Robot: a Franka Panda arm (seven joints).
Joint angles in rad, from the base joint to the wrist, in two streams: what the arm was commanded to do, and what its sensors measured. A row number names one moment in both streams.
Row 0, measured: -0.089 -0.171 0.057 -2.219 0.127 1.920 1.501
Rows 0 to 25, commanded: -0.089 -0.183 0.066 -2.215 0.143 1.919 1.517; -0.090 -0.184 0.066 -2.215 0.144 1.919 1.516; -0.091 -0.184 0.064 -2.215 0.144 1.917 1.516; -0.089 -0.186 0.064 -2.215 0.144 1.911 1.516; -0.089 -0.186 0.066 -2.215 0.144 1.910 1.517; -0.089 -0.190 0.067 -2.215 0.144 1.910 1.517; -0.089 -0.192 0.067 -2.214 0.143 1.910 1.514; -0.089 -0.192 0.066 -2.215 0.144 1.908 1.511; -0.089 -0.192 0.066 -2.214 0.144 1.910 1.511; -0.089 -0.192 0.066 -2.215 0.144 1.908 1.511; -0.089 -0.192 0.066 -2.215 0.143 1.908 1.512; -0.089 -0.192 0.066 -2.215 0.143 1.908 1.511; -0.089 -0.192 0.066 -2.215 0.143 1.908 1.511; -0.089 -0.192 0.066 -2.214 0.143 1.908 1.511; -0.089 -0.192 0.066 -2.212 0.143 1.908 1.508; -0.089 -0.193 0.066 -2.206 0.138 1.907 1.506; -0.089 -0.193 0.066 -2.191 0.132 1.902 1.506; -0.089 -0.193 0.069 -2.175 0.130 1.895 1.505; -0.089 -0.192 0.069 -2.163 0.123 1.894 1.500; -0.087 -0.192 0.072 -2.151 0.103 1.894 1.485; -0.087 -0.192 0.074 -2.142 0.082 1.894 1.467; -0.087 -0.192 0.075 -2.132 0.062 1.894 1.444; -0.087 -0.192 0.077 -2.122 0.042 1.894 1.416; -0.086 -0.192 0.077 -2.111 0.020 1.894 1.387; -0.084 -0.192 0.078 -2.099 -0.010 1.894 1.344; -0.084 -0.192 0.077 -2.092 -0.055 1.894 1.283
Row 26, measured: -0.083 -0.187 0.068 -2.128 0.034 1.916 1.401
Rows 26 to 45, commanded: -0.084 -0.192 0.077 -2.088 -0.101 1.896 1.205; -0.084 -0.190 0.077 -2.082 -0.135 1.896 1.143; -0.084 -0.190 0.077 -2.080 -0.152 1.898 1.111; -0.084 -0.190 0.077 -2.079 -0.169 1.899 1.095; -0.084 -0.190 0.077 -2.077 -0.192 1.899 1.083; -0.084 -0.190 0.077 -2.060 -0.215 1.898 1.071; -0.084 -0.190 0.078 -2.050 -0.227 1.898 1.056; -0.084 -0.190 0.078 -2.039 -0.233 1.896 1.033; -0.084 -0.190 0.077 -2.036 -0.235 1.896 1.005; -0.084 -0.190 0.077 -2.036 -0.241 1.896 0.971; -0.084 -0.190 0.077 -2.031 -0.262 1.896 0.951; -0.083 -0.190 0.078 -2.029 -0.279 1.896 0.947; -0.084 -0.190 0.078 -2.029 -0.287 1.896 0.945; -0.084 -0.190 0.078 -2.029 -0.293 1.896 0.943; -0.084 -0.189 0.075 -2.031 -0.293 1.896 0.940; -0.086 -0.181 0.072 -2.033 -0.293 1.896 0.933; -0.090 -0.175 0.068 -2.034 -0.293 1.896 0.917; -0.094 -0.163 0.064 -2.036 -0.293 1.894 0.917; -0.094 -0.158 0.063 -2.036 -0.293 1.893 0.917; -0.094 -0.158 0.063 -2.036 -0.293 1.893 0.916
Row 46, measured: -0.086 -0.173 0.064 -2.044 -0.276 1.910 0.936
